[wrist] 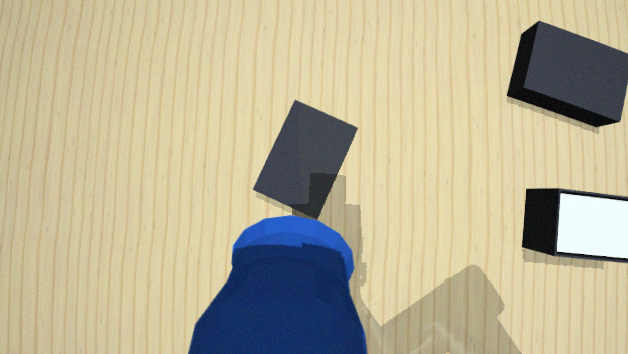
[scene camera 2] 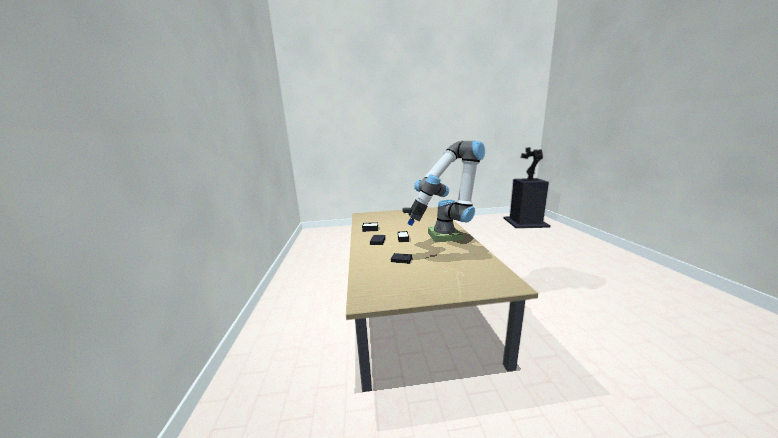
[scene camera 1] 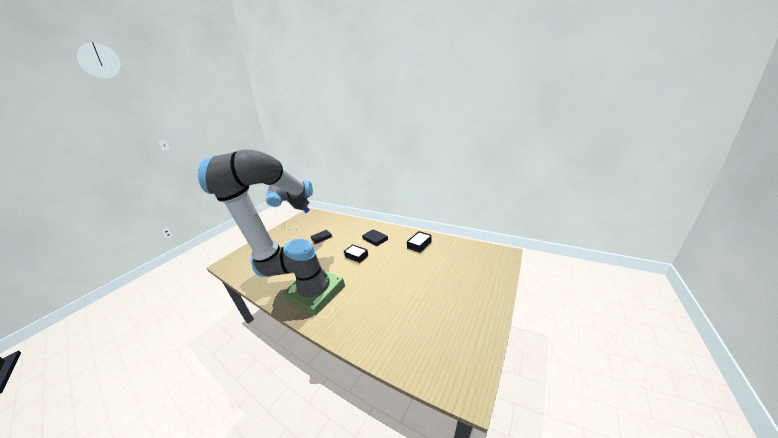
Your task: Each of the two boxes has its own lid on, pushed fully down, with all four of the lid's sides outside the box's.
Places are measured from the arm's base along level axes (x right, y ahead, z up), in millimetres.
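Pixels of known places: hand, tool point: [wrist: 292,266] [scene camera 2: 409,224] [scene camera 1: 307,210]; arm's base, link origin: [scene camera 2: 444,230] [scene camera 1: 313,284].
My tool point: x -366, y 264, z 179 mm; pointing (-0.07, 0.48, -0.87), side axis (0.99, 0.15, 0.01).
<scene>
For each thing: its top centre in the pictures, then the offset to it from my tool point. Level surfaces: height alone.
- smaller black box, top centre: [wrist: 601,227] [scene camera 1: 355,250] [scene camera 2: 403,233] dx +325, dy +42, dz -182 mm
- larger black box, top centre: [scene camera 1: 419,237] [scene camera 2: 370,224] dx +558, dy +311, dz -177 mm
- smaller dark lid, top centre: [wrist: 305,158] [scene camera 2: 401,256] [scene camera 1: 320,234] dx -16, dy +56, dz -201 mm
- larger dark lid, top centre: [wrist: 580,70] [scene camera 1: 374,235] [scene camera 2: 377,238] dx +295, dy +228, dz -198 mm
- wooden table, surface height: dz -224 mm
The smaller black box [scene camera 1: 356,251] [scene camera 2: 402,235] [wrist: 590,225] and the larger black box [scene camera 1: 419,239] [scene camera 2: 370,226] stand uncovered, white inside. The smaller dark lid [scene camera 1: 321,236] [scene camera 2: 401,257] [wrist: 302,155] lies flat on the table, apart from both boxes. The larger dark lid [scene camera 1: 375,237] [scene camera 2: 377,239] [wrist: 575,75] lies between the smaller lid and the larger box. My blue suction cup [scene camera 1: 306,210] [scene camera 2: 411,221] [wrist: 293,232] is open, holds nothing and hangs high above the table. In the wrist view it appears just below the smaller lid. The larger box does not show there.
The arm's green base plate [scene camera 1: 336,284] [scene camera 2: 435,235] is on the wooden table [scene camera 1: 435,304] [scene camera 2: 391,288], near one long edge. The arm's shadow falls across part of the smaller lid. A black pedestal [scene camera 2: 529,201] with a small dark arm stands on the floor, away from the table.
</scene>
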